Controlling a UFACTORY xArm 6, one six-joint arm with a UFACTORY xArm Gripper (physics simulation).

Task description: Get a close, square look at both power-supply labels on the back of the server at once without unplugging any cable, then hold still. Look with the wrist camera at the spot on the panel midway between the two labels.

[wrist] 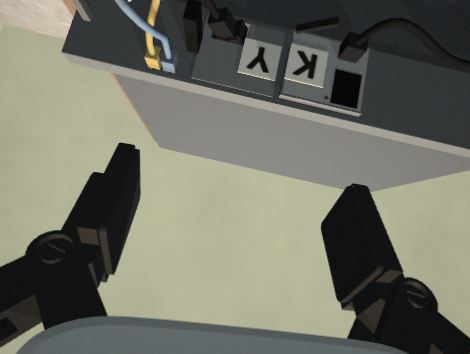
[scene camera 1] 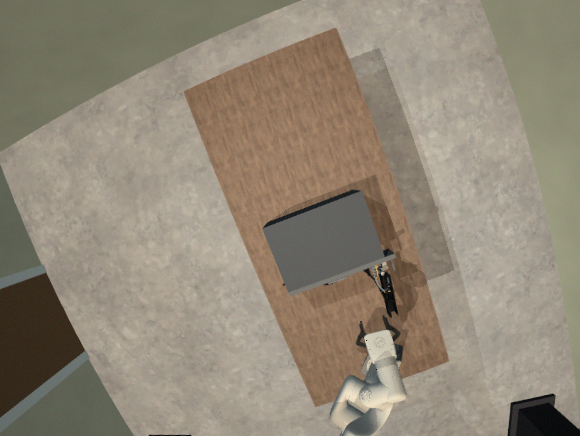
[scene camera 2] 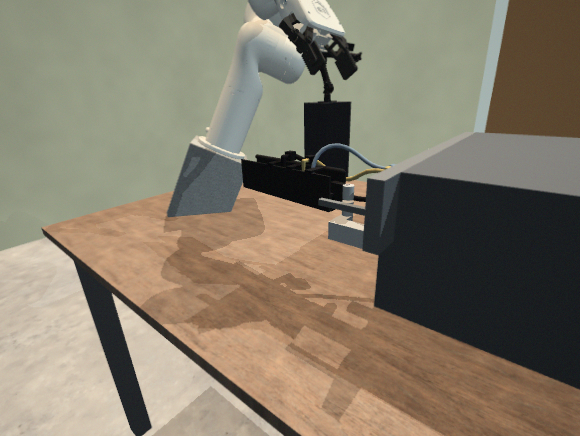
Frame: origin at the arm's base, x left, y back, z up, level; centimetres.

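Seen in the pictures: gripper, between the fingertips: (wrist: 241, 188) (scene camera 1: 372, 319) (scene camera 2: 336, 72); arm's base, origin of its link: (scene camera 2: 221, 149).
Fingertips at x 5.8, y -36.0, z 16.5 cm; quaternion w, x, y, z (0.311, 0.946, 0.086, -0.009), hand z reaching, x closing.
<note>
Offsets run from my fingertips to a thing's top centre. "pt": to the spot under its first point. Level surfaces: height alone.
The server @(dx +13.8, dy -26.0, dz -11.9 cm) (scene camera 1: 325, 240) (scene camera 2: 480, 240) (wrist: 250, 130) is a large grey box on the table. In the wrist view its dark back panel crosses the top, slanting down to the right. The Y label @(pt dx +3.9, dy -15.3, dz -16.2 cm) (wrist: 259, 59) and the K label @(pt dx +8.4, dy -13.3, dz -16.2 cm) (wrist: 306, 65) sit side by side above the image centre, both whole, upside down, tilted and foreshortened. A black plug @(dx -0.5, dy -15.9, dz -17.9 cm) (wrist: 222, 24) is seated left of the Y and another plug @(dx +12.1, dy -11.4, dz -17.9 cm) (wrist: 353, 47) right of the K; neither covers a letter. My gripper (scene camera 1: 373, 320) (scene camera 2: 332, 74) (wrist: 241, 188) is open and empty, above and behind the server's back.
A blue cable @(pt dx -6.7, dy -9.0, dz -10.7 cm) (scene camera 2: 345, 146) (wrist: 142, 25) and a yellow cable @(pt dx -7.2, dy -13.4, dz -14.0 cm) (scene camera 2: 365, 174) (wrist: 151, 30) plug in left of the labels in the wrist view. A long black cable arm (scene camera 1: 389, 295) (scene camera 2: 285, 180) sticks out behind the server over the wooden table @(dz -31.4 cm) (scene camera 1: 295, 125) (scene camera 2: 125, 225).
</note>
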